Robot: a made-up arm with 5 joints. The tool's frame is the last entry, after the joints.
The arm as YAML. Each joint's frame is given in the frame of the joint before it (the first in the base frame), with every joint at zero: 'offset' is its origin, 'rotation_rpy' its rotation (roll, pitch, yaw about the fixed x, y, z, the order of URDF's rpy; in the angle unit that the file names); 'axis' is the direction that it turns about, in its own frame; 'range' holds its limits. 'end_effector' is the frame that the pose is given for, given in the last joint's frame.
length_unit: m
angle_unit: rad
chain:
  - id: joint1
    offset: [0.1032, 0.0, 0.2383]
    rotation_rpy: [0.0, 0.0, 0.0]
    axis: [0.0, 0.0, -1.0]
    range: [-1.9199, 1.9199]
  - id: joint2
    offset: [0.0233, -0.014, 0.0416]
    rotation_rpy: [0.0, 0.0, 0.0]
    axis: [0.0, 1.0, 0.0]
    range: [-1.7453, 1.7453]
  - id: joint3
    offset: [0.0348, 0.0, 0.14]
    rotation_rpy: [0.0, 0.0, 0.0]
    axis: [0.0, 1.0, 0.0]
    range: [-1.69, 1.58]
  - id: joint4
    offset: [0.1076, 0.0, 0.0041]
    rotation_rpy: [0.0, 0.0, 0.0]
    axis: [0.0, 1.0, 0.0]
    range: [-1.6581, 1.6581]
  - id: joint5
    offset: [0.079, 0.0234, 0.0]
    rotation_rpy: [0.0, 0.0, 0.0]
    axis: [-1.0, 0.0, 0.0]
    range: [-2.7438, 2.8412]
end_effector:
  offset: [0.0, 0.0, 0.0]
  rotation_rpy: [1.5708, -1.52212, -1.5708]
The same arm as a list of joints. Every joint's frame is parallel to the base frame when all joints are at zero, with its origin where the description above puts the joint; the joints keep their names.
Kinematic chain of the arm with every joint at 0, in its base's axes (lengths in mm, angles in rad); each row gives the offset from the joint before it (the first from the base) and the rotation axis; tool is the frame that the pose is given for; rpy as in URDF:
joint1: xyz 103.2 0 238.3 axis -z
joint2: xyz 23.3 -14 41.6 axis +y
joint3: xyz 34.8 0 140 axis +y
joint4: xyz 107.6 0 4.1 axis +y
joint5: xyz 79 23.4 0 axis -x
tool: xyz 0 0 0 rpy 1.5708 -1.5221 -1.5708
Joint limits (rad, base to tool): -1.9199..1.9199 -1.7453..1.7453 -1.69..1.58 -1.6581..1.6581 -2.7438..2.8412

